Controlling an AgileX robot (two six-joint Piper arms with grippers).
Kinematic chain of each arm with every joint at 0, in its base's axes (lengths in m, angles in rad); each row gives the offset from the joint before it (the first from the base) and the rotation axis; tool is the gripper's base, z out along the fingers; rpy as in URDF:
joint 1: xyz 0 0 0.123 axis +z
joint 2: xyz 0 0 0 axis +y
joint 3: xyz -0.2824 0 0.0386 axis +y
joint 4: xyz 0.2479 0 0.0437 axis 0.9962 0 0.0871
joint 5: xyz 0 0 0 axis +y
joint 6: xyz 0.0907 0 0.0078 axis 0.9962 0 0.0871
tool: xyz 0 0 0 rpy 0 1.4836 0
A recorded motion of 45 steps. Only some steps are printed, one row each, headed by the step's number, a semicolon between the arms.
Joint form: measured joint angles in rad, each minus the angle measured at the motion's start. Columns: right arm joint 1, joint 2, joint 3, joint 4, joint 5, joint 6; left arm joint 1, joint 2, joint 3, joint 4, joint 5, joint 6.
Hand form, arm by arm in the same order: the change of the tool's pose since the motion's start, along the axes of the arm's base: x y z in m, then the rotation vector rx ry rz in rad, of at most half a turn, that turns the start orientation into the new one. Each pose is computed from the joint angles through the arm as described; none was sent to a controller.
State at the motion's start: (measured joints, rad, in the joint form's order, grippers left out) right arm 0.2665 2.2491 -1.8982 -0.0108 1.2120 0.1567; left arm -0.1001 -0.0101 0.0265 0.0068 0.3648 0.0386
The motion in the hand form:
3: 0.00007 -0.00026 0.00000 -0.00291 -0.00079 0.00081; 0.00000 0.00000 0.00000 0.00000 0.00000 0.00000
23: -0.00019 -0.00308 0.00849 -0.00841 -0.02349 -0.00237; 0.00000 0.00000 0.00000 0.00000 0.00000 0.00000
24: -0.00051 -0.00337 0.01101 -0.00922 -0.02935 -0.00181; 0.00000 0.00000 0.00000 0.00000 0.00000 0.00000
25: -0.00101 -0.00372 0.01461 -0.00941 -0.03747 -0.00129; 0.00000 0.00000 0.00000 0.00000 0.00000 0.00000
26: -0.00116 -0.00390 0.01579 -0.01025 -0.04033 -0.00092; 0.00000 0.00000 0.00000 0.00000 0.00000 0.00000
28: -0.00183 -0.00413 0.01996 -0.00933 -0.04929 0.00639; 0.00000 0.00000 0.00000 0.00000 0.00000 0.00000
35: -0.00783 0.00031 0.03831 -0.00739 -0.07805 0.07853; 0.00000 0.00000 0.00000 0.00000 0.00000 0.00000
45: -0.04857 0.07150 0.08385 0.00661 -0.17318 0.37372; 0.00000 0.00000 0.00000 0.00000 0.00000 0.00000
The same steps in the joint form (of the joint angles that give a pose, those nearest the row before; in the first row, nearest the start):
3: 0.0000 0.0000 0.0000 -0.0031 0.0000 0.0000; 0.0000 0.0000 0.0000 0.0000 0.0000 0.0000
23: -0.0035 -0.0182 0.0000 -0.0150 -0.0022 0.0027; 0.0000 0.0000 0.0000 0.0000 0.0000 0.0000
24: -0.0035 -0.0237 0.0000 -0.0174 -0.0022 0.0027; 0.0000 0.0000 0.0000 0.0000 0.0000 0.0000
25: -0.0035 -0.0315 0.0000 -0.0198 -0.0022 0.0027; 0.0000 0.0000 0.0000 0.0000 0.0000 0.0000
26: -0.0035 -0.0340 0.0000 -0.0214 -0.0022 0.0027; 0.0000 0.0000 0.0000 0.0000 0.0000 0.0000
28: -0.0035 -0.0430 0.0000 -0.0220 -0.0022 -0.0046; 0.0000 0.0000 0.0000 0.0000 0.0000 0.0000
35: 0.0089 -0.0834 0.0000 -0.0197 0.0089 -0.0661; 0.0000 0.0000 0.0000 0.0000 0.0000 0.0000
45: 0.1900 -0.1850 0.0000 -0.0224 0.0171 -0.1836; 0.0000 0.0000 0.0000 0.0000 0.0000 0.0000

